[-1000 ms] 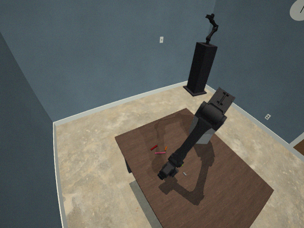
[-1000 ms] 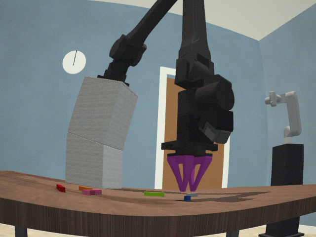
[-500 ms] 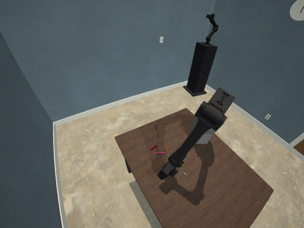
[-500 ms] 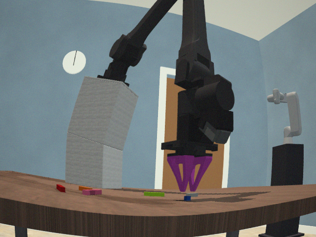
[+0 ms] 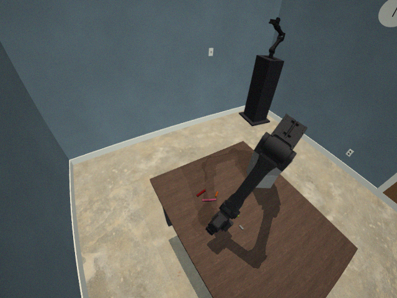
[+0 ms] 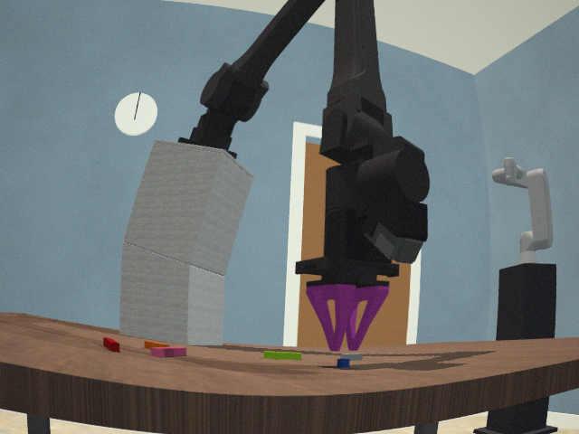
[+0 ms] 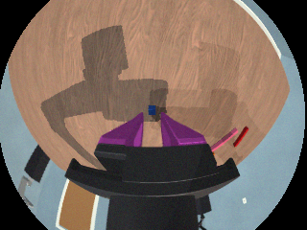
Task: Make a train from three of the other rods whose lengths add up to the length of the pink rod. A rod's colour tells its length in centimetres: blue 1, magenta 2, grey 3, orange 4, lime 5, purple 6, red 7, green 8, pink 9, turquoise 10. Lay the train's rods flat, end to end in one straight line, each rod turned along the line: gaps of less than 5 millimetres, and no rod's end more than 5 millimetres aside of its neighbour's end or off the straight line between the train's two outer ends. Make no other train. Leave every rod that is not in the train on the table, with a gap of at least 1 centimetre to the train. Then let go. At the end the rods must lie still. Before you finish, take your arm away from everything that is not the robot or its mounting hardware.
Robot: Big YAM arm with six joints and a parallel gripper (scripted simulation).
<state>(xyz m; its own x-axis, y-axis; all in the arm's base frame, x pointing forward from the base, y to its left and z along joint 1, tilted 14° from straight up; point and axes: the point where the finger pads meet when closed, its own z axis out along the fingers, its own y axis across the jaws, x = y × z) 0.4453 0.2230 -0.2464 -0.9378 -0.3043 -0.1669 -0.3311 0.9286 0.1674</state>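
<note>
Now: the blue rod 2 cm below my hand. Also, from my hand: grey rod 12 cm behind, 5 cm to the left, 2 cm below; then lime rod 14 cm behind, 4 cm to the right, 2 cm below; then pink rod 2 cm behind, 19 cm to the right, 2 cm below.
</note>
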